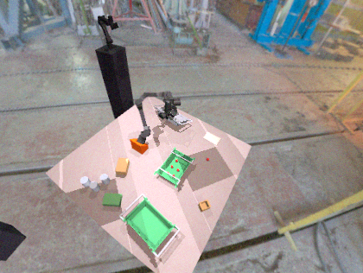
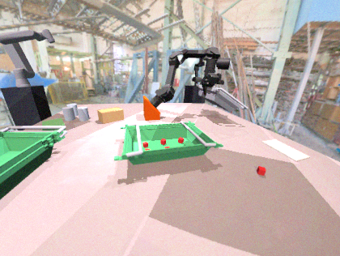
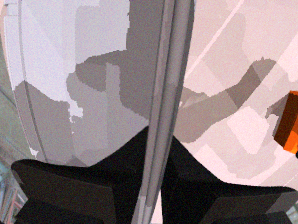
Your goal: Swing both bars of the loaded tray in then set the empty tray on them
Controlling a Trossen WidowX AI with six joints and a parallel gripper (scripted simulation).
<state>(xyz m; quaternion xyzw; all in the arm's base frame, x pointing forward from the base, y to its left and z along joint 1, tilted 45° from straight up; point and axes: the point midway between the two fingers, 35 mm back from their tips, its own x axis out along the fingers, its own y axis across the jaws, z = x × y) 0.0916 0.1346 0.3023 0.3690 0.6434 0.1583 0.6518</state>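
Right now my gripper tip is 20 mm short of the grey tray and 80 mm to the right of it. Also, from my gripper tip: tan block (120 mm behind, 550 mm to the right, 120 mm below); white sheet (440 mm ahead, 110 mm to the left, 150 mm below); red block (480 mm ahead, 150 mm to the right, 140 mm below).
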